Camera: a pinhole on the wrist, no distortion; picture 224 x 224 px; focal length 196.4 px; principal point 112.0 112.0 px. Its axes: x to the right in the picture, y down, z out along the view. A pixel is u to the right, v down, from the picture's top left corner.
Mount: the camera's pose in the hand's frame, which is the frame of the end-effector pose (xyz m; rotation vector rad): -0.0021 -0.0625 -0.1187 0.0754 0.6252 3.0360
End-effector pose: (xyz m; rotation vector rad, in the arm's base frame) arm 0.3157 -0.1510 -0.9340 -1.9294 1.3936 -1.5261
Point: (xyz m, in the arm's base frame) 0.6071 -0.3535 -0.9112
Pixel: 37 192
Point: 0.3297 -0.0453 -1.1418
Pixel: outside the picture
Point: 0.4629 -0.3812 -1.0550
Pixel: 68 97
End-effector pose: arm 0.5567 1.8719 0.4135 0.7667 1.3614 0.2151
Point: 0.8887 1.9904 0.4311
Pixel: 68 75
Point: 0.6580 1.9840 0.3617
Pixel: 9 52
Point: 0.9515 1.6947 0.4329
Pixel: 129 175
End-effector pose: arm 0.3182 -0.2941 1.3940 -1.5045 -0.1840 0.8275
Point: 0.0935 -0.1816 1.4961
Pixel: 201 178
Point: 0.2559 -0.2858 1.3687
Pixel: 154 75
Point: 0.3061 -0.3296 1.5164
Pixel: outside the picture
